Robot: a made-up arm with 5 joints. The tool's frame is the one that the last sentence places.
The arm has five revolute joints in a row. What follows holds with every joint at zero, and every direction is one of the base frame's.
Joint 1 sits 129.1 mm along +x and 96.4 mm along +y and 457.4 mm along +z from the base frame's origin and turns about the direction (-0.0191, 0.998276, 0.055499).
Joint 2 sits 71.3 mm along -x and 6 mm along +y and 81 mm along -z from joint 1 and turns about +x.
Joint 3 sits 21.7 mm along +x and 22.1 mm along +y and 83.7 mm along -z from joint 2 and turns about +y.
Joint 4 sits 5.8 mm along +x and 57.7 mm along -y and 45.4 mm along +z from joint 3 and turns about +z.
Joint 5 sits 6.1 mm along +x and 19.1 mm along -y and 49.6 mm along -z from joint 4 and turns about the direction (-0.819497, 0.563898, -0.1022).
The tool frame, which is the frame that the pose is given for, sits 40.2 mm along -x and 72.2 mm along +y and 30.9 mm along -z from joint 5; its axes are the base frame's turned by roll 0.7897, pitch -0.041 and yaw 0.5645 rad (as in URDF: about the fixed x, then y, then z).
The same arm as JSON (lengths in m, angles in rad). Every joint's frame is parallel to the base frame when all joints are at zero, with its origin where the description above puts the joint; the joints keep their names.
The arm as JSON. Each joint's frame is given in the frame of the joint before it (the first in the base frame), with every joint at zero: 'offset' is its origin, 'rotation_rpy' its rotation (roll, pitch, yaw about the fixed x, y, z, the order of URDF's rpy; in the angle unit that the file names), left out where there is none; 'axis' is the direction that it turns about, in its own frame. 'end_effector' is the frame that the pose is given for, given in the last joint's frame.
{"length_unit": "m", "angle_unit": "rad", "chain": [
  {"id": "joint 1", "offset": [0.1291, 0.0964, 0.4574], "axis": [-0.0191, 0.998276, 0.055499]},
  {"id": "joint 2", "offset": [-0.0713, 0.006, -0.081], "axis": "+x"},
  {"id": "joint 3", "offset": [0.0217, 0.0221, -0.0837], "axis": "+y"},
  {"id": "joint 4", "offset": [0.0058, -0.0577, 0.0454], "axis": "+z"},
  {"id": "joint 5", "offset": [0.0061, -0.0191, -0.0496], "axis": [-0.819497, 0.563898, -0.1022]}
], "end_effector": {"offset": [-0.0402, 0.0722, -0.0309], "rotation_rpy": [0.7897, -0.041, 0.5645]}}

